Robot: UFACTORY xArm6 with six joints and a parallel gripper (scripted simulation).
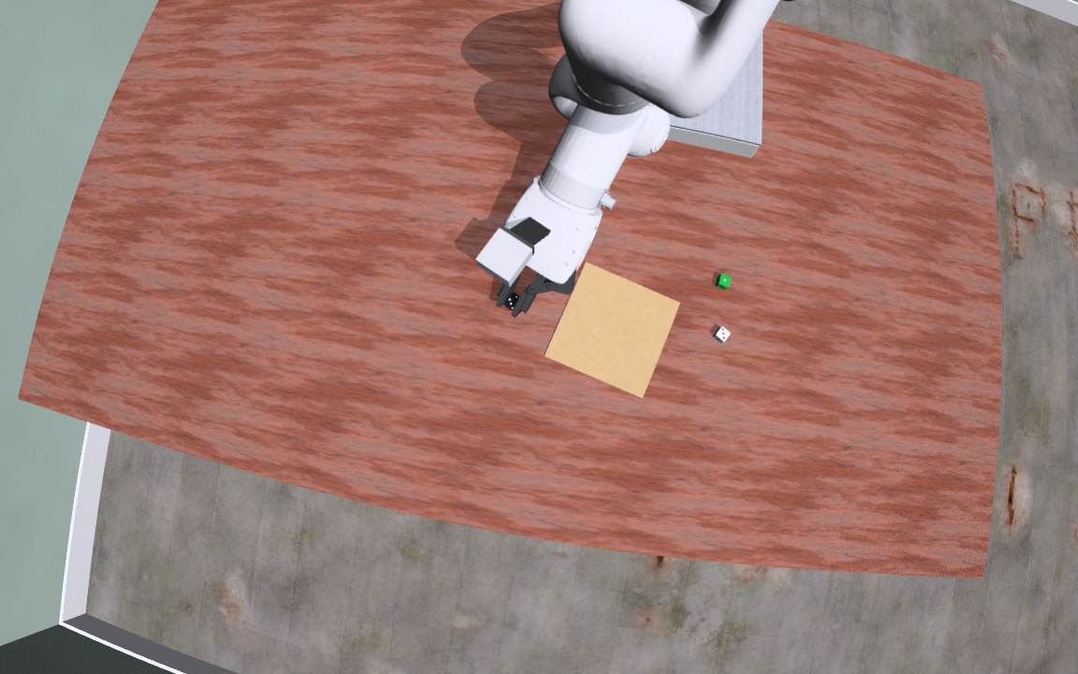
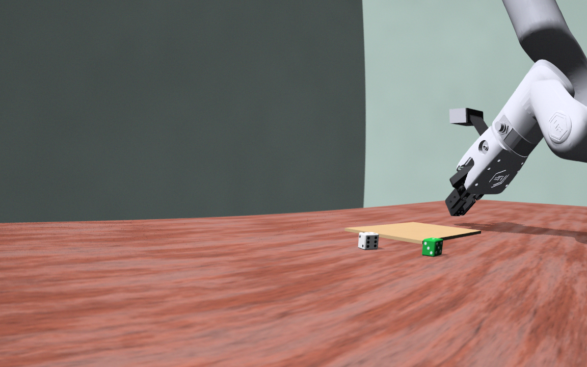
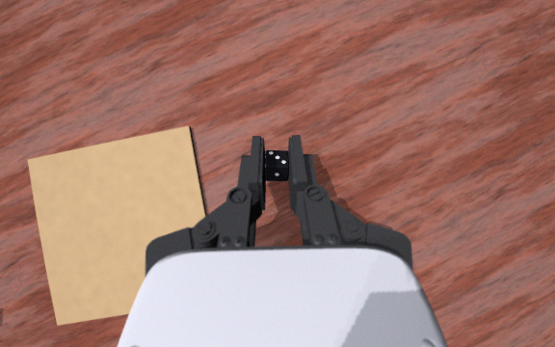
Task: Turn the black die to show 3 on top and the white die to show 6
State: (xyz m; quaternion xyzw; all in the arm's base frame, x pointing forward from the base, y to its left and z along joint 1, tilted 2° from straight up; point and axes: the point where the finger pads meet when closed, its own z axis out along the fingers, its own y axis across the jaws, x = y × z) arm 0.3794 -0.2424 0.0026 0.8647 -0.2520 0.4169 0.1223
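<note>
The tan mat is 130 mm to the left of my hand, 40 mm below it and 30 mm ahead of it. Round my hand: green die (280 mm to the left, 30 mm below, 30 mm behind); then white die (280 mm to the left, 40 mm ahead, 30 mm below); then black die (10 mm below, 10 mm ahead).
</note>
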